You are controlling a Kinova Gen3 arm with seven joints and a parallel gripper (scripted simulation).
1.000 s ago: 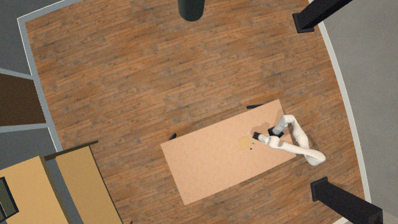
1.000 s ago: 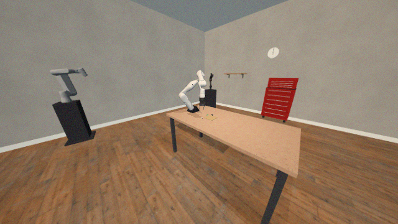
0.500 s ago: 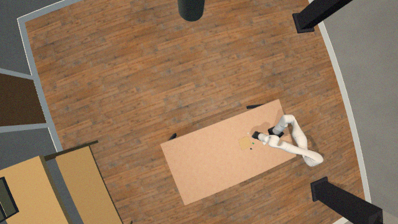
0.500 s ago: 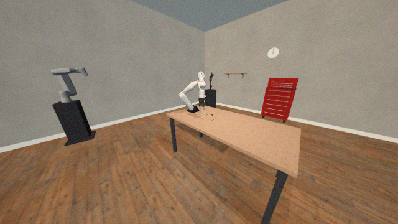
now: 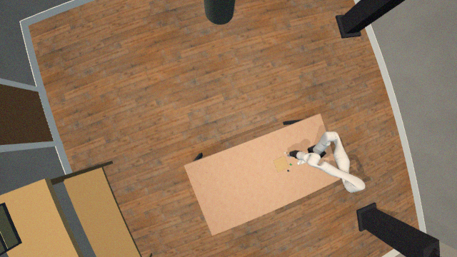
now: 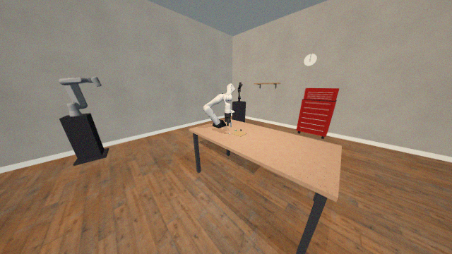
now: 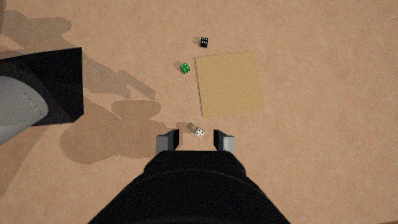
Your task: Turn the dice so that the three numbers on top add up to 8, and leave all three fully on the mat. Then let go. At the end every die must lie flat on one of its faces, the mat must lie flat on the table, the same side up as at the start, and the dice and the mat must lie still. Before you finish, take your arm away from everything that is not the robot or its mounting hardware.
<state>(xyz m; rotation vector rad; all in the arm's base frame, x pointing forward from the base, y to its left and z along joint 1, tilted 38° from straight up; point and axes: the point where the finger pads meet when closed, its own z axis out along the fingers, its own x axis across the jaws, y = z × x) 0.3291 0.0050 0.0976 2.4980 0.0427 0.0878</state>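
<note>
The white die lies 110 mm below my hand and 10 mm ahead of it. Also, from my hand: black die: 200 mm to the left, 110 mm below, 10 mm ahead; then green die: 140 mm to the left, 110 mm below, 30 mm behind; then tan mat: 120 mm below, 110 mm to the left, 70 mm ahead.
</note>
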